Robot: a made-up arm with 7 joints. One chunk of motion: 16 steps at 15 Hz.
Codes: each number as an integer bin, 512 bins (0 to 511) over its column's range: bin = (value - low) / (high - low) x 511, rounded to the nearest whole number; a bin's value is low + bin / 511 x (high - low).
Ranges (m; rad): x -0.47..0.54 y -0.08..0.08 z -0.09..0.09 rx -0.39..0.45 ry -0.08..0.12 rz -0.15..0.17
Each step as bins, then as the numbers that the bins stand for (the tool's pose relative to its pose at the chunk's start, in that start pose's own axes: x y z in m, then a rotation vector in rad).
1 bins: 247 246 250 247 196 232
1 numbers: 0.0182 -0.0030 -0.0019 0.0160 -0.0033 -0.0047
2 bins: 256 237 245 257 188 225
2 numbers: 0.0360 -0.0058 -0.0037 0.0325 -0.0064 -0.0091
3 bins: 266 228 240 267 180 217
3 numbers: 0.0558 -0.0086 -0.0055 0.0489 -0.0095 -0.0141
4 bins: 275 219 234 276 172 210
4 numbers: 0.0735 -0.0114 -0.0076 0.0637 -0.0127 -0.0185
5 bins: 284 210 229 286 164 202
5 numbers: 0.0913 -0.0142 -0.0093 0.0801 -0.0158 -0.0235
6 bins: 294 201 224 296 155 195
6 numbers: 0.1111 -0.0171 -0.0111 0.0966 -0.0193 -0.0279
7 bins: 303 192 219 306 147 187
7 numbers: 0.1289 -0.0199 -0.0129 0.1130 -0.0225 -0.0329
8 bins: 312 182 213 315 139 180
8 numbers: 0.1467 -0.0230 -0.0150 0.1278 -0.0256 -0.0373
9 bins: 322 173 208 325 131 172
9 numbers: 0.1664 -0.0258 -0.0167 0.1442 -0.0287 -0.0423
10 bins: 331 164 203 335 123 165
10 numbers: 0.1842 -0.0286 -0.0185 0.1607 -0.0319 -0.0467
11 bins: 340 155 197 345 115 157
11 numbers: 0.2020 -0.0315 -0.0206 0.1771 -0.0350 -0.0517
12 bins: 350 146 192 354 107 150
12 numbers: 0.2218 -0.0343 -0.0224 0.1919 -0.0381 -0.0561
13 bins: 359 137 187 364 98 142
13 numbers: 0.2396 -0.0371 -0.0241 0.2084 -0.0416 -0.0611
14 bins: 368 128 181 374 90 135
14 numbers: 0.2574 -0.0399 -0.0262 0.2248 -0.0448 -0.0655
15 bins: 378 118 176 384 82 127
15 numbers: 0.2771 -0.0431 -0.0280 0.2412 -0.0479 -0.0705
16 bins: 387 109 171 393 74 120
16 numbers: 0.2949 -0.0459 -0.0298 0.2560 -0.0510 -0.0749
